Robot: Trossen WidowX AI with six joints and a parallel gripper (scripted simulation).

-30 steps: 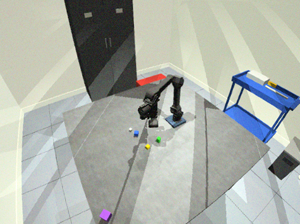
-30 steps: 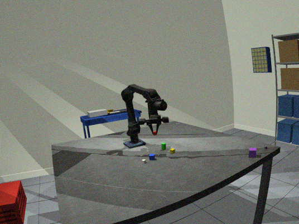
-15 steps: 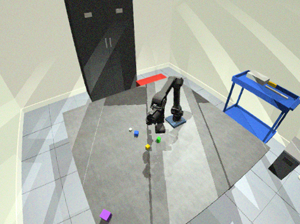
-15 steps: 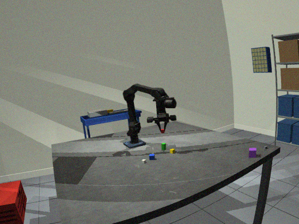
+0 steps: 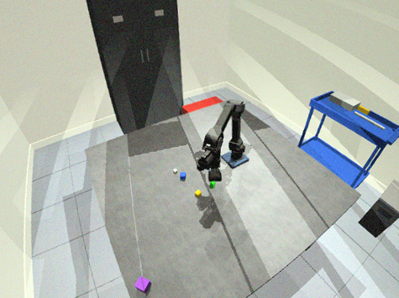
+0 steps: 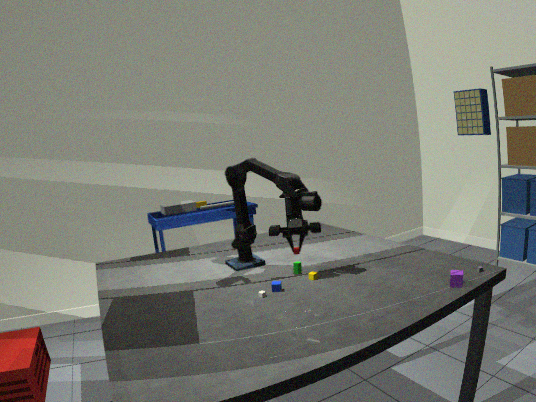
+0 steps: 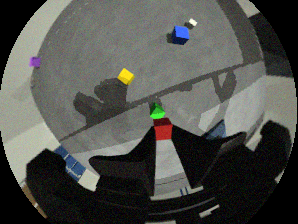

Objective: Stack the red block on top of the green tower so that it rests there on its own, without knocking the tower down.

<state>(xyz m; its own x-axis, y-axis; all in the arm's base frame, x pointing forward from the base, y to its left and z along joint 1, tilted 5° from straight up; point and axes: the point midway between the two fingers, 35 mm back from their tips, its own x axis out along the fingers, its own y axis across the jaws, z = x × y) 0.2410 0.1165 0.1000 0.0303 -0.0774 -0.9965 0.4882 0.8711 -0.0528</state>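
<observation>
The yellow cube is 10 cm ahead of my gripper tip, 7 cm below it and 1 cm to the left of it. From my gripper tip the other things lie so: red block (right at my gripper tip); small white cube (21 cm to the right, 13 cm ahead, 8 cm below); blue cube (14 cm to the right, 11 cm ahead, 7 cm below).
</observation>
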